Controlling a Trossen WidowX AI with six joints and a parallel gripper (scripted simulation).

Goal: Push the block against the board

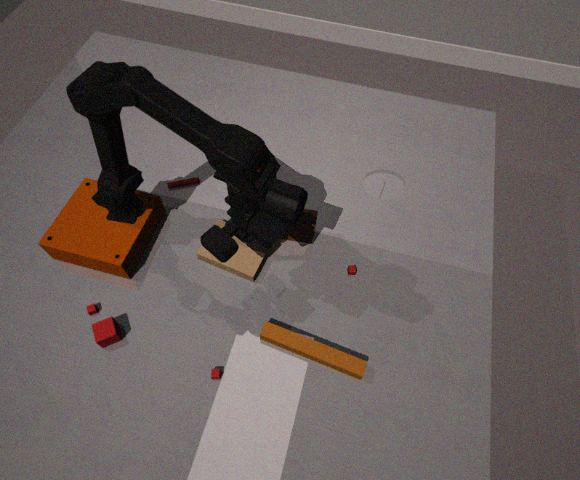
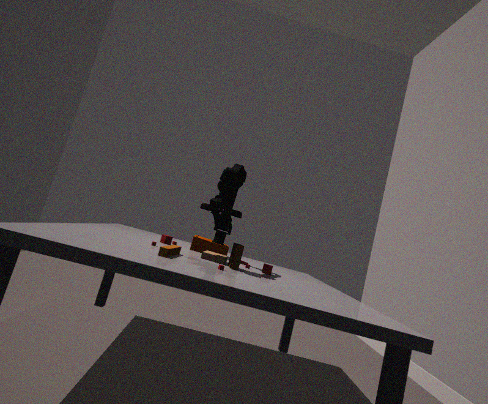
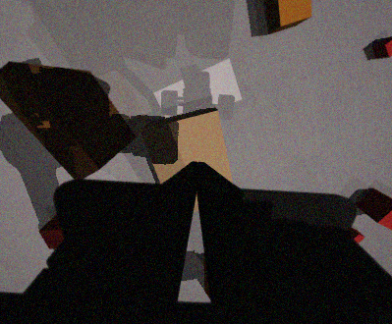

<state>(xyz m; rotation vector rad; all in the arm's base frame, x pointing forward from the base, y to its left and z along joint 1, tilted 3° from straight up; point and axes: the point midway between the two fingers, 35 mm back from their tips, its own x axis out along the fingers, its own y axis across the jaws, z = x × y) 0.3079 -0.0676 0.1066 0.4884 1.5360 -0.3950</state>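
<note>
Right now my gripper tip is 70 mm short of the brown square block, 100 mm to the right of it and 90 mm above it. From my gripper tip the other things lie so: long orange board 160 mm ahead, 160 mm to the right, 120 mm below; then dark red bar 230 mm behind, 200 mm to the left, 130 mm below; then flat tan block 50 mm behind, 30 mm to the left, 120 mm below.
</note>
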